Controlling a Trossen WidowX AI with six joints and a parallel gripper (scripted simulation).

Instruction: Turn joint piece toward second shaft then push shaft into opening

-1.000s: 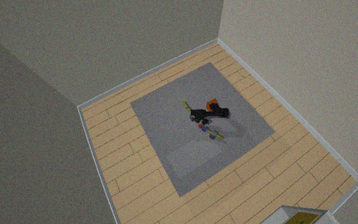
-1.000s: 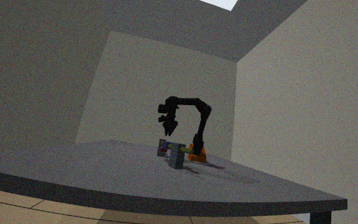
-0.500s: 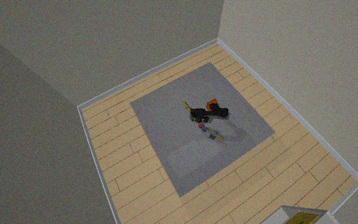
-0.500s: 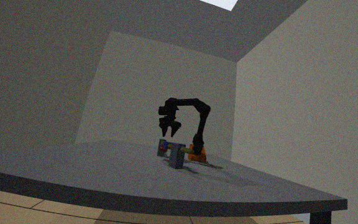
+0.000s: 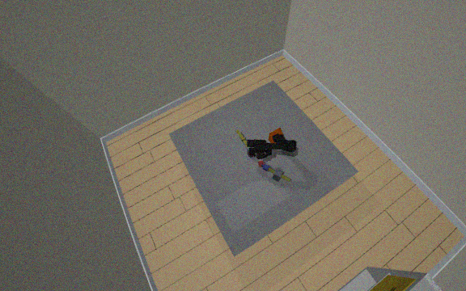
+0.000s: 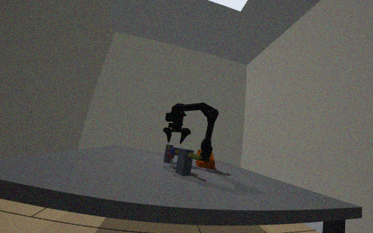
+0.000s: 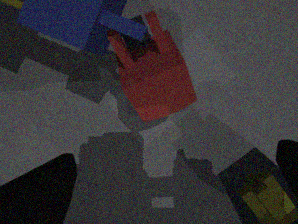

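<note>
The red joint piece is 6 cm below my gripper tip, 4 cm to the left of it and 1 cm ahead of it.
</note>
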